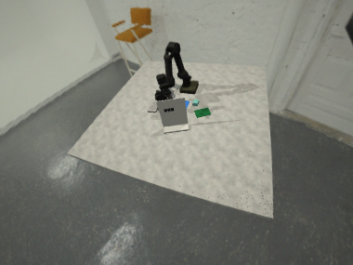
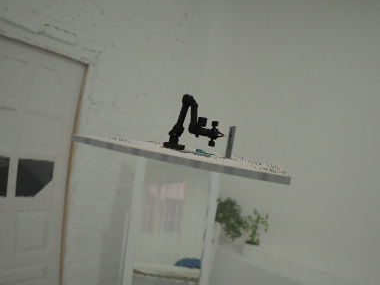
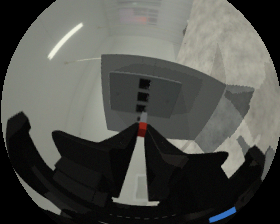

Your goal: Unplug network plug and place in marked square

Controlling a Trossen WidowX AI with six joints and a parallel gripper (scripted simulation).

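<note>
Right now my gripper tip is 150 mm past the marked square, 10 mm to the right of it and 160 mm above it. Also, from my gripper tip: grey upright panel (70 mm ahead, 20 mm to the left, 50 mm below); grey slab (110 mm behind, 190 mm to the right, 150 mm below); teal block (180 mm behind, 140 mm to the left, 150 mm below).
</note>
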